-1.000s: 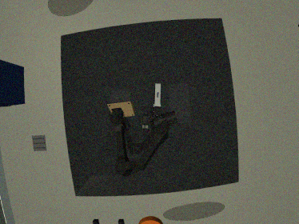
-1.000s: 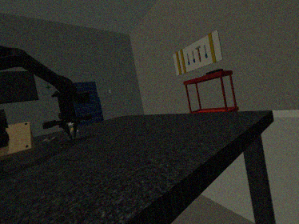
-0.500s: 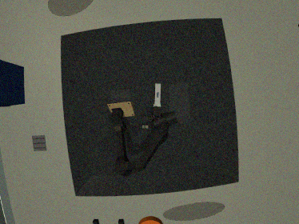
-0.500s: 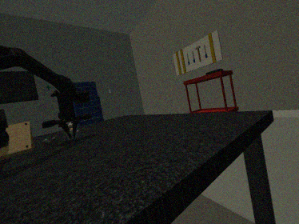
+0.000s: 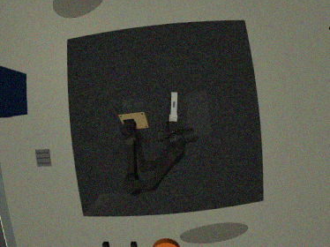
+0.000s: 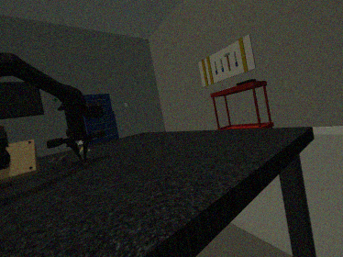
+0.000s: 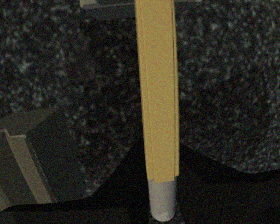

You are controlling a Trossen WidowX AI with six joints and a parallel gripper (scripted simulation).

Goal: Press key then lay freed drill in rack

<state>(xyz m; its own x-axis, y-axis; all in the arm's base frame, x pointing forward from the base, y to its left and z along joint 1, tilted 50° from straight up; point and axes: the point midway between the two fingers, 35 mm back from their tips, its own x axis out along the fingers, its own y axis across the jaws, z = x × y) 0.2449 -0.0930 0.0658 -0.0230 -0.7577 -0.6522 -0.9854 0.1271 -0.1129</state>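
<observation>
The rack is 8 cm behind my gripper tip, 1 cm to the left of it and 1 cm above it. From my gripper tip the other things lie so: block (16 cm to the left, 4 cm above, 3 cm ahead).
</observation>
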